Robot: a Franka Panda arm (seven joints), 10 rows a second.
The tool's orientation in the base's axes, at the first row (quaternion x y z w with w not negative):
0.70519 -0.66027 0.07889 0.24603
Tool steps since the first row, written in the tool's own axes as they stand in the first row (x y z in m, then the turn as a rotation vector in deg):
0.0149 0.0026 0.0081 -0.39 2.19 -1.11
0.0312 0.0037 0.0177 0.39 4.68 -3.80
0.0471 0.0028 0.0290 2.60 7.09 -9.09
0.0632 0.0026 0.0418 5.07 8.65 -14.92
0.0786 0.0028 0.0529 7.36 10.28 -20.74
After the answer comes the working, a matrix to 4 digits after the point.
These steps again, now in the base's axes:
-0.0025 -0.0170 0.0001 -1.93 0.83 1.32
-0.0038 -0.0359 -0.0008 -3.68 1.33 4.60
-0.0035 -0.0551 -0.0039 -4.64 1.73 10.73
-0.0041 -0.0753 -0.0080 -4.62 2.15 17.24
-0.0049 -0.0940 -0.0109 -4.69 2.72 23.68

The tool's axes in the first row as the columns of a matrix, in the base's axes (rounded; the answer above uses it unrounded):
0.1156 -0.9700 -0.2136
-0.8924 -0.0070 -0.4512
0.4362 0.2428 -0.8665

